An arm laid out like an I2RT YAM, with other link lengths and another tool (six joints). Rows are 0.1 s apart.
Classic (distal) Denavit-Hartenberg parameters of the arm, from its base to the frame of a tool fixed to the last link. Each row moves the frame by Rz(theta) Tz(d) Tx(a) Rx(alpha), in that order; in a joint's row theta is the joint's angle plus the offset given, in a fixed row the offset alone. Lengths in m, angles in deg.
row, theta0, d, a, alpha
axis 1, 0, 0.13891, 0.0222, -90
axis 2, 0, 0, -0.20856, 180
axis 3, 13.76, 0, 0.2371, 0
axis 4, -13.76, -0.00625, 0.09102, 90
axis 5, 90, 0.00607, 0, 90
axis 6, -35.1, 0.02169, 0.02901, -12.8
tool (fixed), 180, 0.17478, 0, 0
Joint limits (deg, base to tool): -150..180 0..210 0..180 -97..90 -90..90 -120..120
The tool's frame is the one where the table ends.
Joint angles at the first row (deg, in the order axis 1, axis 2, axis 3, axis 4, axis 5, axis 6):
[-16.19, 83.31, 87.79, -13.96, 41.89, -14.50]
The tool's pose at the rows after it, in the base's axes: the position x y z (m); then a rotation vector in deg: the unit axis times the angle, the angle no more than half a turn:
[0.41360 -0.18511 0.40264 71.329 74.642 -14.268]
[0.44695 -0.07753 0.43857 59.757 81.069 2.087]
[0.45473 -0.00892 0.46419 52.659 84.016 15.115]
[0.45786 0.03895 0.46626 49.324 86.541 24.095]
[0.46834 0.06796 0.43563 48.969 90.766 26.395]
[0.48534 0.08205 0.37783 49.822 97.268 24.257]
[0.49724 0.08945 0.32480 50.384 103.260 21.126]
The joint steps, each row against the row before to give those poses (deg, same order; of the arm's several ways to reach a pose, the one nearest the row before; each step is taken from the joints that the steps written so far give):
[11.44, 0.24, 4.61, -1.96, -3.85, -0.59]
[12.65, 0.02, 6.32, -2.47, -5.31, 0.96]
[6.82, 0.02, 4.24, -1.03, -5.59, 2.29]
[4.66, 0.16, 0.48, 0.50, -3.26, 3.24]
[2.73, 1.55, -2.56, 0.75, -0.55, 2.51]
[0.48, 2.95, -4.26, 0.28, -0.83, 1.90]
[-0.04, 3.36, -2.86, -0.31, -0.87, 0.99]

